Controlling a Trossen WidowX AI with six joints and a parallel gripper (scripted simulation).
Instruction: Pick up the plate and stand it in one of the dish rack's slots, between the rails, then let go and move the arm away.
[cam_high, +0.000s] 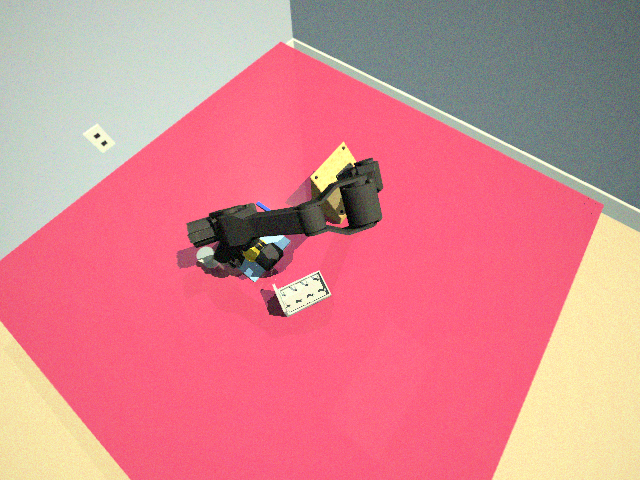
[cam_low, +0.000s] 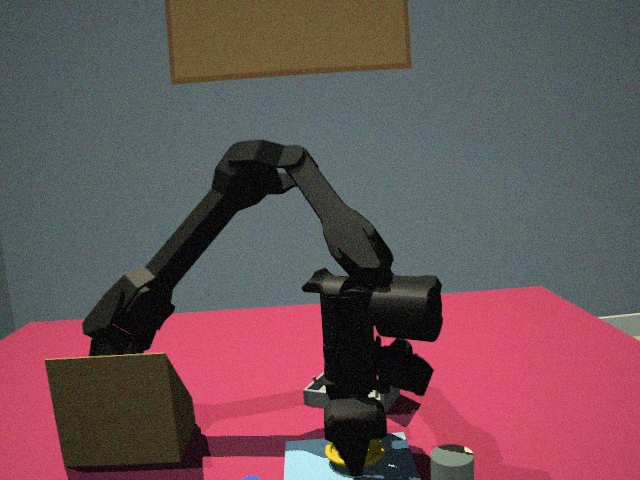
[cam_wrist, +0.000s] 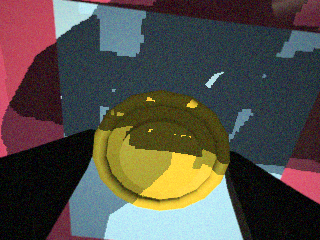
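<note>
The light blue sheet lies 1 cm to the right of my gripper tip and 1 cm behind it. From my gripper tip the other things lie so: plate: 1 cm above; then blue spoon: 12 cm behind, 6 cm to the right; then cream cup: 10 cm ahead, 8 cm to the right, 2 cm above.
</note>
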